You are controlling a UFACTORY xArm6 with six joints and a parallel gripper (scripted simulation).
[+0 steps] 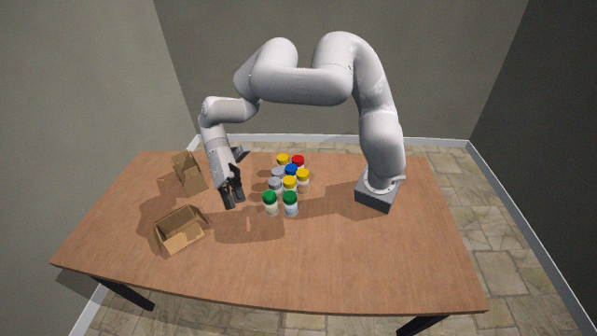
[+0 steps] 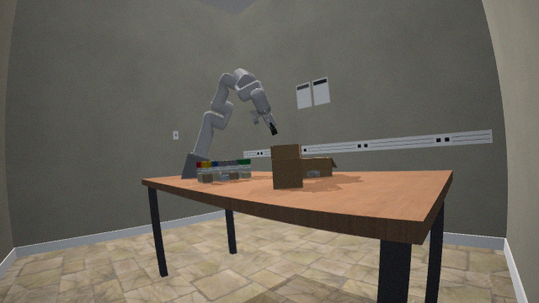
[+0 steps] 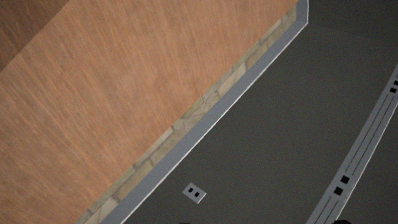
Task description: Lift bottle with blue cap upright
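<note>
The yellow-capped bottle is 310 mm to the right of my hand, 230 mm below it and 160 mm behind it. From my hand the other things lie so: grey-capped bottle 310 mm to the right, 230 mm below, 50 mm behind; green-capped bottle 230 mm below, 170 mm to the right, 40 mm behind; cardboard box 380 mm ahead, 300 mm to the right, 210 mm below.
</note>
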